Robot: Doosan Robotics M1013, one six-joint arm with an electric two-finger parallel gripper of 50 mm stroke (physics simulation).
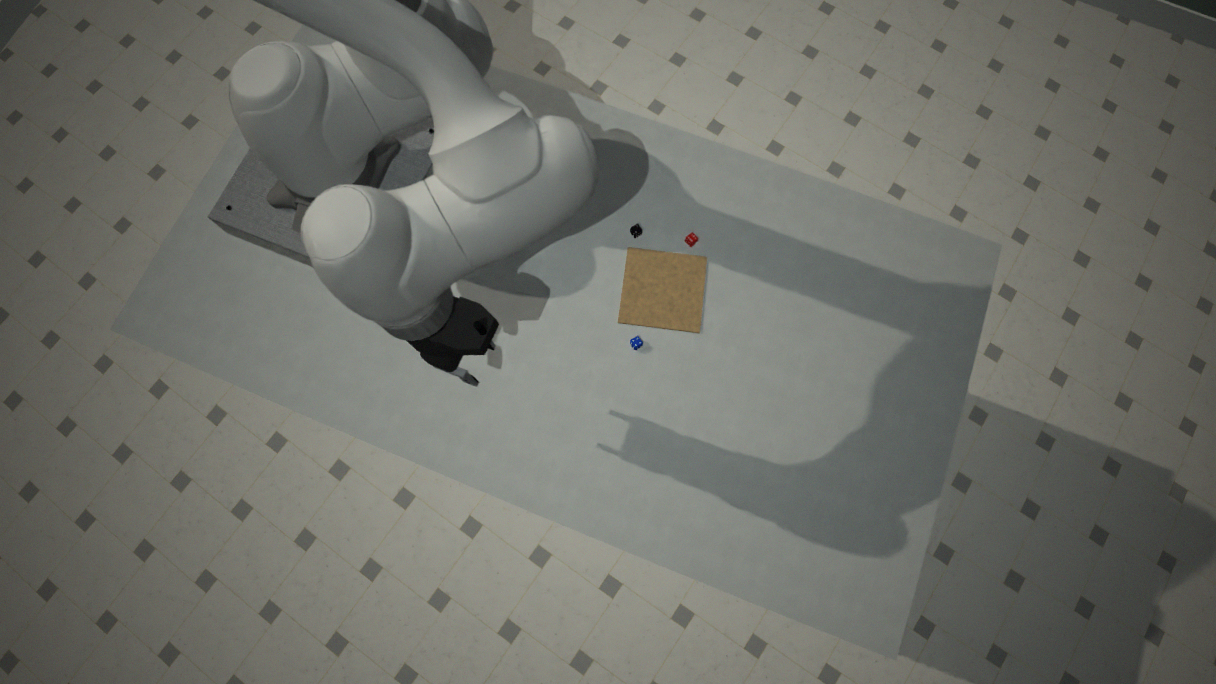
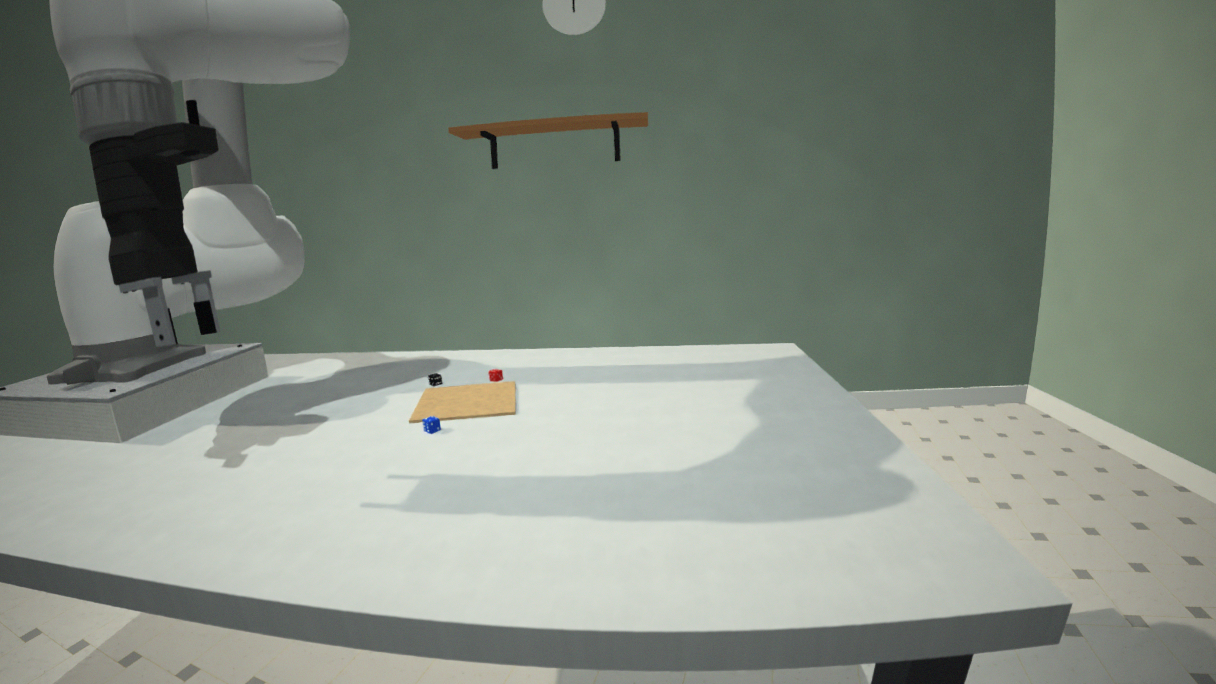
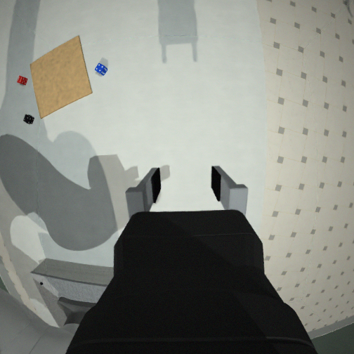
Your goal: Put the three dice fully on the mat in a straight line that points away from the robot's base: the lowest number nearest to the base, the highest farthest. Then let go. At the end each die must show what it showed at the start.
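Frame: origin at the arm's base, x ahead, y left, z up, level; millimetres.
Seen in the pictures: gripper, fingertip midpoint: [image 1: 479, 363] [image 2: 189, 339]; arm's base, link origin: [image 1: 335, 173] [image 2: 131, 367].
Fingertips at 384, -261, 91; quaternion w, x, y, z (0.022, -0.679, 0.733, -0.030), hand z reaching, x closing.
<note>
Offsets run from my fingertips to a thing's top centre, as dx, dy, dz. Level surfaces: height alone.
A square tan mat @(+216, +247, -153) [image 1: 662, 290] [image 2: 465, 401] [image 3: 61, 77] lies on the table. A blue die @(+200, +139, -141) [image 1: 636, 342] [image 2: 431, 424] [image 3: 101, 69] lies on the table beside one edge of the mat. A black die @(+141, +336, -141) [image 1: 636, 230] [image 2: 435, 379] [image 3: 29, 119] and a red die @(+238, +350, -141) [image 1: 691, 239] [image 2: 495, 375] [image 3: 22, 80] lie off the opposite edge, the black one nearer the base. The numbers on their tops are too small to tell surely. My gripper [image 1: 485, 364] [image 2: 184, 327] [image 3: 185, 177] is open and empty, above the table between the base and the mat, apart from all three dice.
The robot's base plate [image 1: 255, 222] [image 2: 123, 418] [image 3: 75, 288] stands at one end of the pale table @(dz -157) [image 1: 544, 459] [image 2: 595, 561] [image 3: 215, 115]. Shadows of the arm fall across the table. A shelf [image 2: 552, 125] hangs on the wall behind.
</note>
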